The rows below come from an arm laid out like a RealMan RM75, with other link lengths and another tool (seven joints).
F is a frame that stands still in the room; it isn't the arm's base.
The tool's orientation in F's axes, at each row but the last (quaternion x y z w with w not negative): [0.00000, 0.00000, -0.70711, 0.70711]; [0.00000, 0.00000, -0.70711, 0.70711]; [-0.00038, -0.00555, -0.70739, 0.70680]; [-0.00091, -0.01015, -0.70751, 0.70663]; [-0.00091, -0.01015, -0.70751, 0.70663]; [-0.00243, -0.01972, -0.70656, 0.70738]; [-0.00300, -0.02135, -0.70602, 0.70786]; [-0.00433, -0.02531, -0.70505, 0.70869]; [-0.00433, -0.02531, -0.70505, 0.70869]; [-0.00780, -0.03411, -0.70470, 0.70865]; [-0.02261, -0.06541, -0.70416, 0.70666]
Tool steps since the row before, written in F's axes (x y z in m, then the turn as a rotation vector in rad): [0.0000, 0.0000, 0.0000, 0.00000, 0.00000, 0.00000]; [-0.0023, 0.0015, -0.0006, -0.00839, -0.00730, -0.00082]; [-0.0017, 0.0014, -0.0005, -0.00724, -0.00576, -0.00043]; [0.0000, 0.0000, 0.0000, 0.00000, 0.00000, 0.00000]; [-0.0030, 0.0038, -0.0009, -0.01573, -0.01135, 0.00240]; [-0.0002, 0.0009, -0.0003, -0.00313, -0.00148, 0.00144]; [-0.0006, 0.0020, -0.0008, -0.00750, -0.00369, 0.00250]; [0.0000, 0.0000, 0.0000, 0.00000, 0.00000, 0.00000]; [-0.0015, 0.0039, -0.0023, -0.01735, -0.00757, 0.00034]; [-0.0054, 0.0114, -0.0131, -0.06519, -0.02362, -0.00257]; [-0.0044, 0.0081, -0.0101, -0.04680, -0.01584, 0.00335]
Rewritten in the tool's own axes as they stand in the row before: [0.0000, 0.0000, 0.0000, 0.00000, 0.00000, 0.00000]; [-0.0015, -0.0023, -0.0006, 0.00730, -0.00839, -0.00082]; [-0.0014, -0.0017, -0.0005, 0.00576, -0.00724, -0.00043]; [0.0000, 0.0000, 0.0000, 0.00000, 0.00000, 0.00000]; [-0.0038, -0.0030, -0.0008, 0.01141, -0.01568, 0.00243]; [-0.0009, -0.0002, -0.0003, 0.00152, -0.00310, 0.00147]; [-0.0020, -0.0006, -0.0007, 0.00376, -0.00744, 0.00257]; [0.0000, 0.0000, 0.0000, 0.00000, 0.00000, 0.00000]; [-0.0040, -0.0015, -0.0021, 0.00750, -0.01738, 0.00054]; [-0.0122, -0.0058, -0.0122, 0.02313, -0.06540, -0.00153]; [-0.0093, -0.0049, -0.0087, 0.01614, -0.04663, 0.00419]
